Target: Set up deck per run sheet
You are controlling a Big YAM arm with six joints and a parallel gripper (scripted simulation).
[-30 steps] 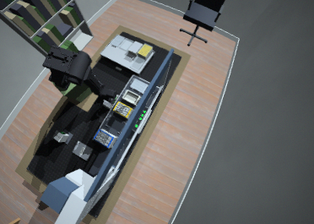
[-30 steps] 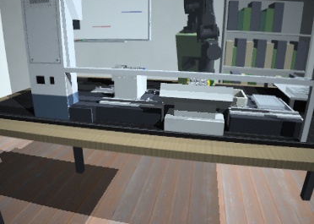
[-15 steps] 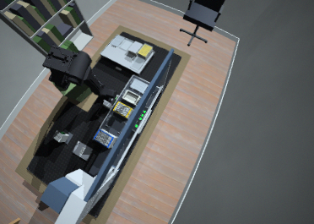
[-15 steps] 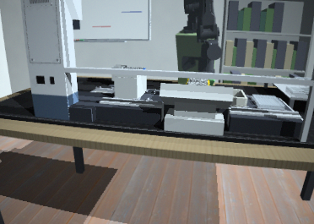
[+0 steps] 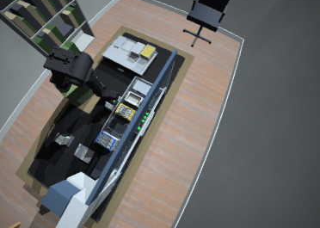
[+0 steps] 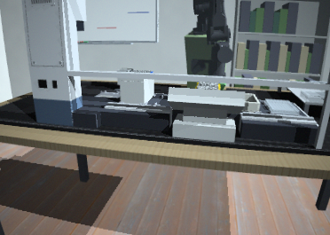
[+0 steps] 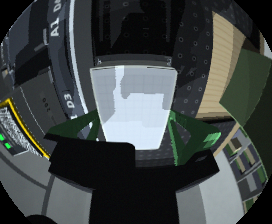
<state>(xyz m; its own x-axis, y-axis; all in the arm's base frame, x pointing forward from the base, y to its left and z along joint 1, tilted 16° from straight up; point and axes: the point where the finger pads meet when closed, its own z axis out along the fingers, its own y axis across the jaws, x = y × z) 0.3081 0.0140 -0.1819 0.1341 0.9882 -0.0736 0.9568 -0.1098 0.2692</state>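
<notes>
Now: hand 10 mm above the sealed block. Also, from my hand: reservoir 170 mm ahead, 70 mm to the left, 20 mm above; then blue tip rack 120 mm ahead, 300 mm to the right, 80 mm above; then yellow tip rack 150 mm ahead, 60 mm to the right, 50 mm above.
</notes>
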